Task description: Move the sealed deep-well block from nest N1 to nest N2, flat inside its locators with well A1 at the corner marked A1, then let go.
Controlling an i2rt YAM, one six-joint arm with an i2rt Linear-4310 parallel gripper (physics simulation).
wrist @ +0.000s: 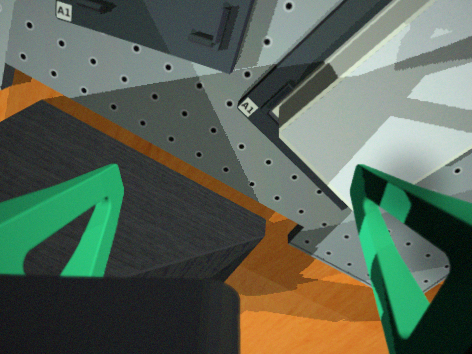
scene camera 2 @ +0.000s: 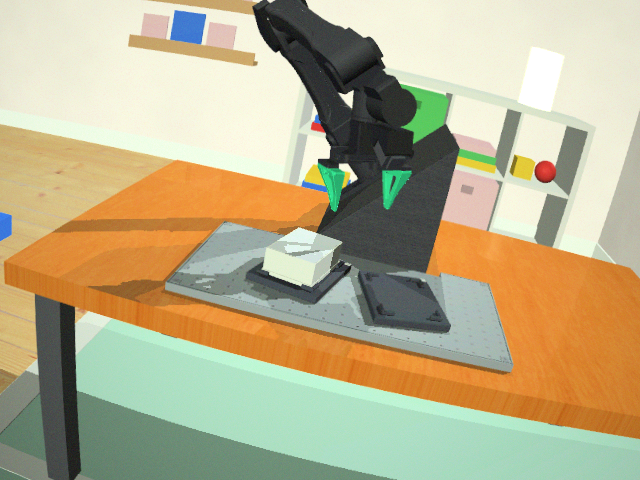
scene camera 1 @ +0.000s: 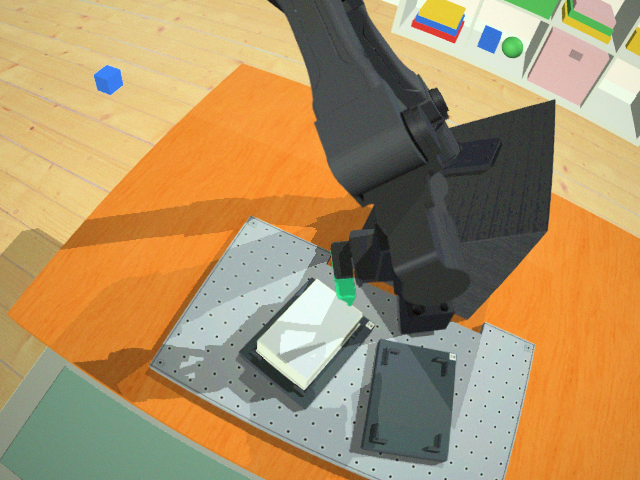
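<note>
The white sealed deep-well block sits in the dark nest N1. Its well A1 cannot be made out. Nest N2 is empty, with corner locators and an A1 label at one corner. My gripper is open and empty, with its green fingers wide apart. It hangs above the board's rear side, higher than the block and toward the arm's base. In scene camera 1 one green finger shows beside the block; the other is hidden.
Both nests stand on a grey perforated board on the orange table. The black wedge-shaped arm base rises close behind the board. A cube shelf stands in the background.
</note>
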